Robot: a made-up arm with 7 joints. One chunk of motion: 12 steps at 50 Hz.
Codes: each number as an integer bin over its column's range. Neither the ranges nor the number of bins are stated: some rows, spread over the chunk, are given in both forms.
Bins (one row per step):
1: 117 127 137 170 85 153
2: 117 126 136 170 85 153
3: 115 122 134 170 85 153
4: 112 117 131 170 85 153
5: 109 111 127 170 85 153
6: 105 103 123 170 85 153
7: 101 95 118 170 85 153
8: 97 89 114 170 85 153
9: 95 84 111 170 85 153
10: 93 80 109 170 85 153
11: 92 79 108 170 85 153
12: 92 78 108 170 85 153
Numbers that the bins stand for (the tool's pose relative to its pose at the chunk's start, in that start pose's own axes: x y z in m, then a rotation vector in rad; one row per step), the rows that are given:
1: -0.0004 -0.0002 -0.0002 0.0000 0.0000 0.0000
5: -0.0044 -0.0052 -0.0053 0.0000 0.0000 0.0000
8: -0.0105 -0.0121 -0.0119 0.0000 0.0000 0.0000
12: -0.0131 -0.0155 -0.0149 0.0000 0.0000 0.0000
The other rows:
2: -0.0004 -0.0005 -0.0007 0.0000 0.0000 0.0000
3: -0.0014 -0.0017 -0.0017 0.0000 0.0000 0.0000
4: -0.0029 -0.0033 -0.0032 0.0000 0.0000 0.0000
6: -0.0065 -0.0077 -0.0073 0.0000 0.0000 0.0000
7: -0.0085 -0.0102 -0.0098 0.0000 0.0000 0.0000
9: -0.0116 -0.0136 -0.0134 0.0000 0.0000 0.0000
10: -0.0126 -0.0149 -0.0144 0.0000 0.0000 0.0000
11: -0.0131 -0.0152 -0.0149 0.0000 0.0000 0.0000

